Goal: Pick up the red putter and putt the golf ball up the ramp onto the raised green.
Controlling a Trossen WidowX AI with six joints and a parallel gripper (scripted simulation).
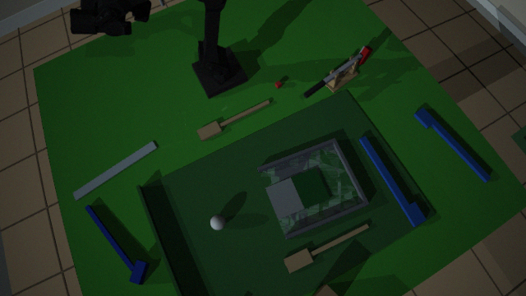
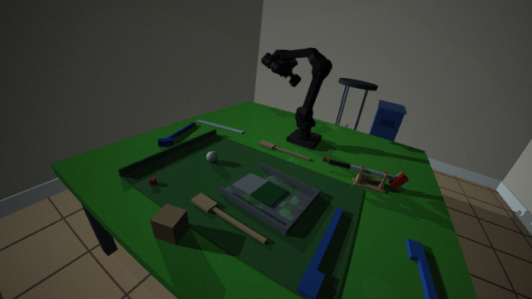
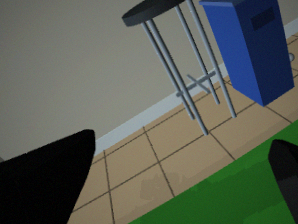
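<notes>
Right now the wooden stand is 520 mm ahead of my gripper tip, 460 mm to the left of it and 260 mm below it. Round my gripper tip: tan block 1000 mm ahead, 40 mm to the right, 260 mm below; then white golf ball 670 mm ahead, 140 mm to the right, 270 mm below.
</notes>
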